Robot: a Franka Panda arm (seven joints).
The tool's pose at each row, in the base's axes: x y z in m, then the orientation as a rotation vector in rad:
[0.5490 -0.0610 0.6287 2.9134 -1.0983 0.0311]
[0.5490 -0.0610 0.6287 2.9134 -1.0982 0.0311]
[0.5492 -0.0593 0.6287 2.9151 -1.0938 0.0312]
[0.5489 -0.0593 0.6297 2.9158 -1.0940 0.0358]
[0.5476 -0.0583 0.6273 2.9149 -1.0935 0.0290]
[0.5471 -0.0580 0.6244 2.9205 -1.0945 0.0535]
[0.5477 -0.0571 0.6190 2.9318 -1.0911 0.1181]
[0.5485 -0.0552 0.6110 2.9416 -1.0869 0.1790]
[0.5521 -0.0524 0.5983 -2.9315 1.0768 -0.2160]
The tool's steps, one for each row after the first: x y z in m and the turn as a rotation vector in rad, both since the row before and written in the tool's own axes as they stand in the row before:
[0.0000 0.0000 0.0000 0.0000 0.0000 -0.0001]
[-0.0010 -0.0014 -0.0001 0.0001 0.0001 -0.0030]
[-0.0002 0.0002 -0.0010 0.0018 0.0025 0.0000]
[-0.0017 0.0001 0.0023 -0.0025 -0.0037 -0.0002]
[-0.0007 0.0000 0.0029 0.0111 0.0126 -0.0004]
[-0.0004 -0.0011 0.0054 0.0250 0.0347 -0.0039]
[-0.0012 -0.0018 0.0080 0.0235 0.0324 -0.0041]
[-0.0005 -0.0040 0.0129 0.0194 0.0185 -0.0031]

